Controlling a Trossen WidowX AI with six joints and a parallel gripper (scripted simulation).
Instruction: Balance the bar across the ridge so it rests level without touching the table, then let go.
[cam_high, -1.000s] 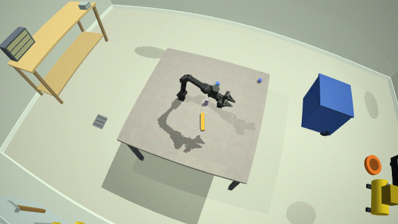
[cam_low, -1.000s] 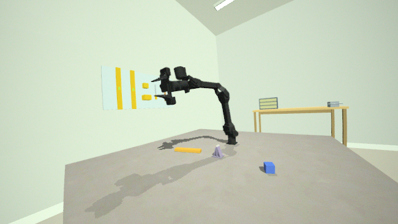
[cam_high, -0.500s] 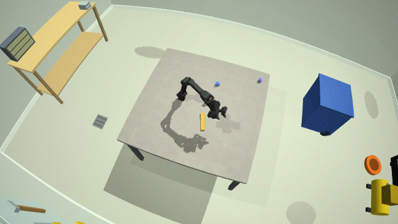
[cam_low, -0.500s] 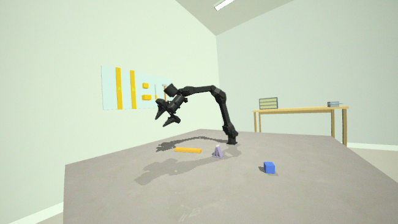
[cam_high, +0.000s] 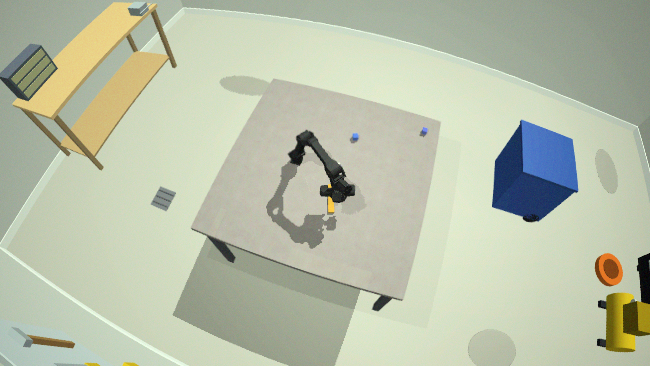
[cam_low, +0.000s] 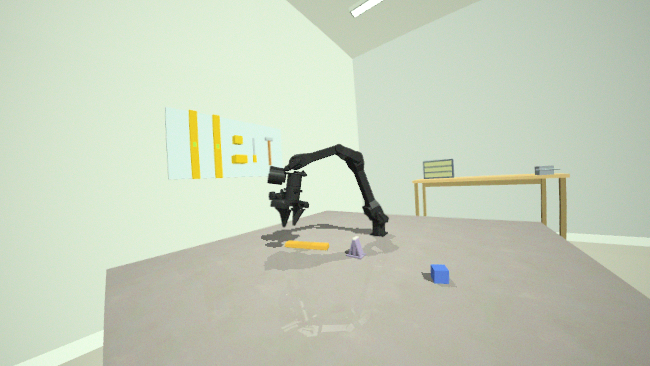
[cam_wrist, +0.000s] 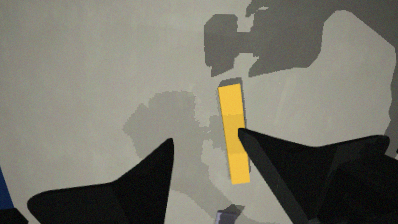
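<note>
My gripper tip is 9 cm above the yellow bar, 6 cm past it and 3 cm to the right of it.
</note>
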